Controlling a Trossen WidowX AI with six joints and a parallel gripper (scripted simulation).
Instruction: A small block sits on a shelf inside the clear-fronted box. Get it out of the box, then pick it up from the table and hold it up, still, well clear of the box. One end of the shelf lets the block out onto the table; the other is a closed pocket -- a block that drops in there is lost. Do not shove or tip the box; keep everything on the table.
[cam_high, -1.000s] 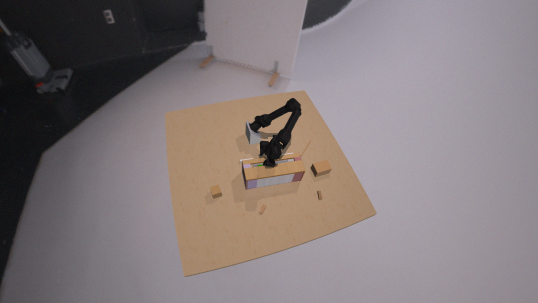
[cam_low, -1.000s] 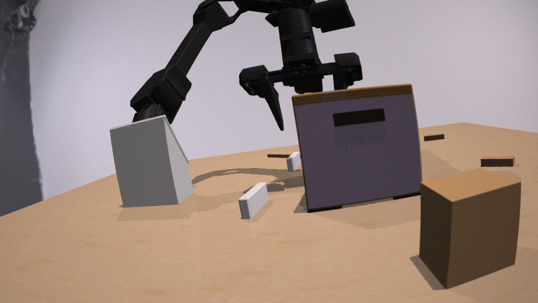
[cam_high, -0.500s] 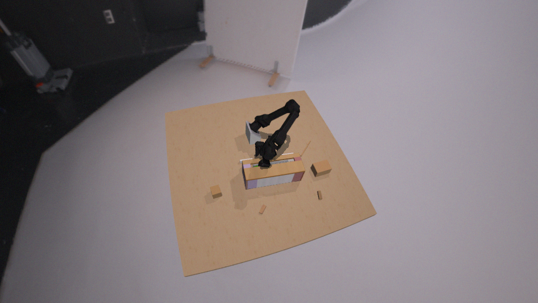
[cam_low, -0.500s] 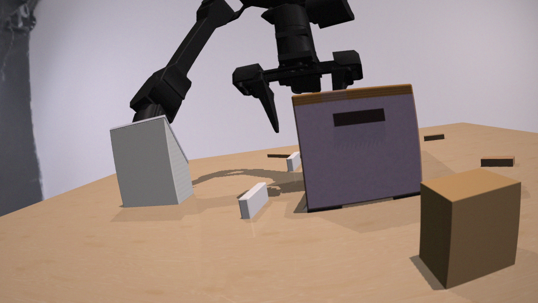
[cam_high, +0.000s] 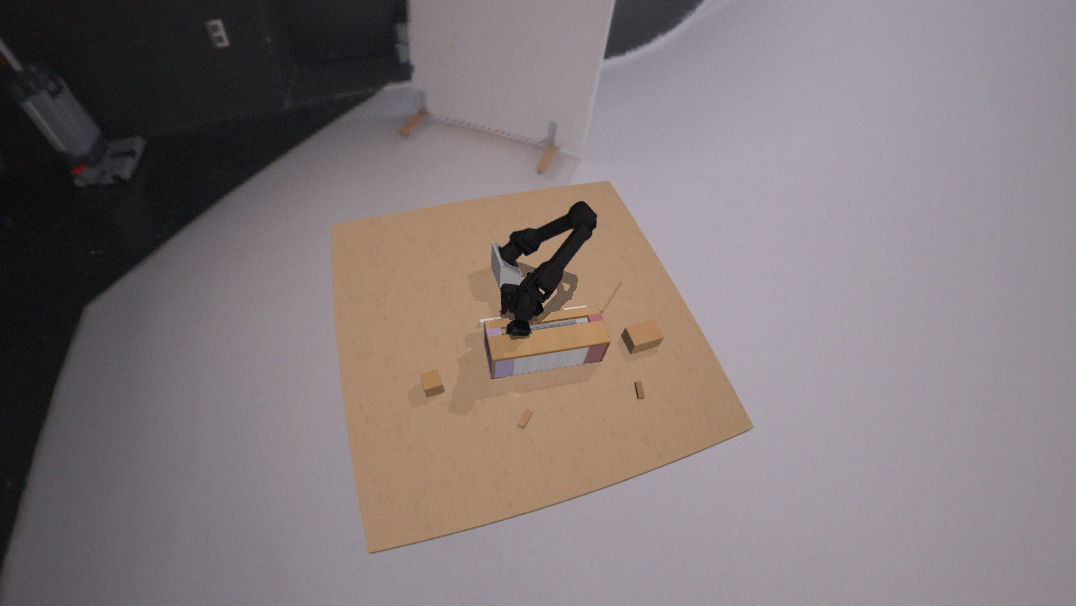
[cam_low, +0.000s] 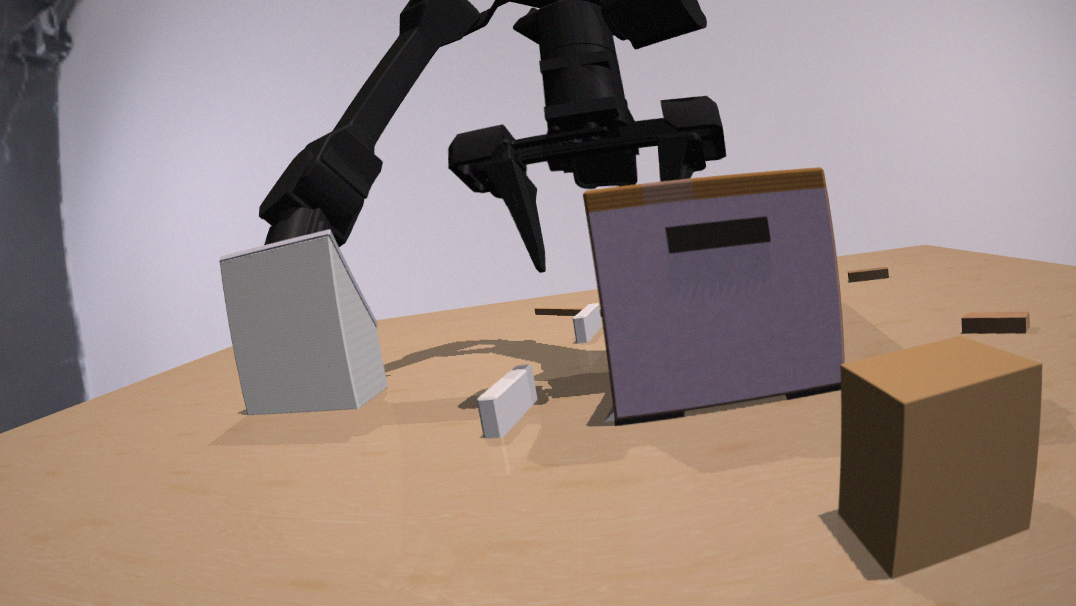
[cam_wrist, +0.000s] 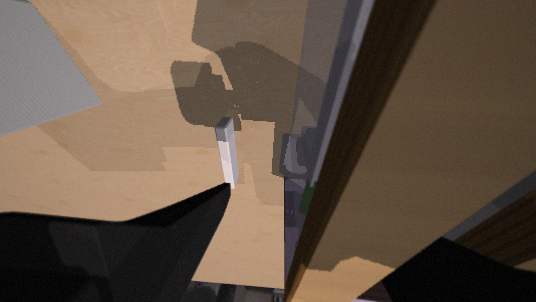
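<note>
Now: the green block 4 cm ahead of my gripper tip, 3 cm to the right of it and 2 cm below it. The rest, counted from my gripper tip: brown cube (27 cm to the right, 14 cm ahead, 6 cm below); then box (12 cm to the left, 4 cm ahead, 2 cm below).
</note>
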